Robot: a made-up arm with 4 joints.
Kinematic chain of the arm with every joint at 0, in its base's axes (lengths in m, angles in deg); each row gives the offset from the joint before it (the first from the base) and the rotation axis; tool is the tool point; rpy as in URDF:
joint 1: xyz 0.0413 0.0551 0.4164 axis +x
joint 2: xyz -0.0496 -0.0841 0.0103 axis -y
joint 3: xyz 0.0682 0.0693 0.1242 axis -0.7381 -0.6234 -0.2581
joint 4: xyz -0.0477 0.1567 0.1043 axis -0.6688 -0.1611 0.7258
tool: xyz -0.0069 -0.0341 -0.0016 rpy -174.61 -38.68 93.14
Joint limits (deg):
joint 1: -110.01..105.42
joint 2: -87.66..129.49
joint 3: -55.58..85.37
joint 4: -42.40..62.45
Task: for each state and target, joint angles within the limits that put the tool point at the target. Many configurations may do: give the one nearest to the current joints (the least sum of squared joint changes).
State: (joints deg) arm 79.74 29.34 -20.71 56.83
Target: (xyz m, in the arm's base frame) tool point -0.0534 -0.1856 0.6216
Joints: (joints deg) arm 60.87 21.81 -28.59 62.45
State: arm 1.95 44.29 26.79 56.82
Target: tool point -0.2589 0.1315 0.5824
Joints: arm -0.82 69.99 -23.10 62.45
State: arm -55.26 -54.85 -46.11 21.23
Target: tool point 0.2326 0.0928 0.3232
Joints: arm -66.97 -87.66 -4.07 12.70
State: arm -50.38 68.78 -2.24 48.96
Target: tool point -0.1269 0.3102 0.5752
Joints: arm -48.42 37.07 -33.81 62.45
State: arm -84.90 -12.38 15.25 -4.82
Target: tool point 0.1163 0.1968 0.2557
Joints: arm -104.66 -33.91 8.07 -0.16
